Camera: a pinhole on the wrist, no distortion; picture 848 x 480 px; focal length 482.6 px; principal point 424.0 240.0 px. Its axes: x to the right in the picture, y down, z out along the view. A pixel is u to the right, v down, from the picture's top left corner.
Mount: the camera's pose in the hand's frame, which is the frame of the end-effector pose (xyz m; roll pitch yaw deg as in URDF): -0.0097 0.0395 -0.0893 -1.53 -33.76 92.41
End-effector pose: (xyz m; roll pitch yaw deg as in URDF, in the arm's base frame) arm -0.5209 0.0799 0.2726 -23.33 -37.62 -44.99
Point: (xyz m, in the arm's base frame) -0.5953 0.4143 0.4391
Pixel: 763.3 381.5
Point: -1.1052 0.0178 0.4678
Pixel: 112.1 392.1
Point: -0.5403 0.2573 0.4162
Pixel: 714.1 251.1
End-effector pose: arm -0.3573 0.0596 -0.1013 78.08 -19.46 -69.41
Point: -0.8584 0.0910 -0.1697
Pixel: 607.8 424.0
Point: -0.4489 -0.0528 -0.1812
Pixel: 364.4 140.0
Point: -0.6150 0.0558 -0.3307
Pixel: 348.3 424.6
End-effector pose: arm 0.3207 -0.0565 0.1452 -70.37 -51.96 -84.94
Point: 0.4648 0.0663 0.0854
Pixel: 666.9 451.9
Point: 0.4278 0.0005 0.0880
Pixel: 739.2 416.6
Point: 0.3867 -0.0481 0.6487
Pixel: outside the picture
